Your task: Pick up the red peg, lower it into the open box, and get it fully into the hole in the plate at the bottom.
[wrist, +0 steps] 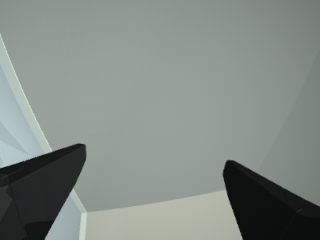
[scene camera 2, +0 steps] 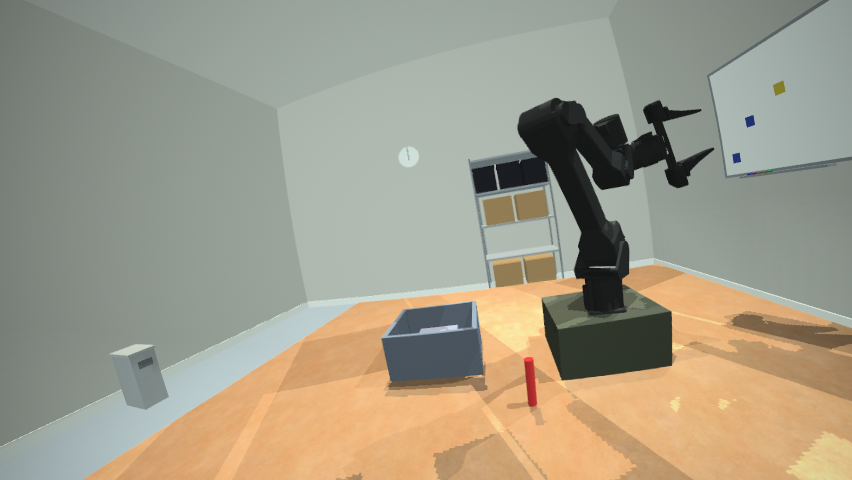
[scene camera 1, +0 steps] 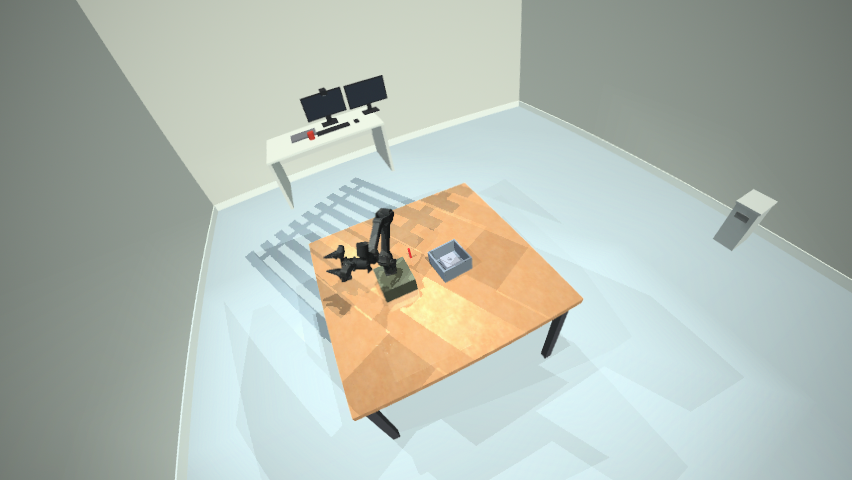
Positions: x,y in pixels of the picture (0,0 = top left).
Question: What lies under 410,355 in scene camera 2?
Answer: A blue-grey box.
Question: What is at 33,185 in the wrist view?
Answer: My gripper.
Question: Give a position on a blue-grey box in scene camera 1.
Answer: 466,264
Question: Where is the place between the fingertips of my gripper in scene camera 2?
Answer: At 707,129
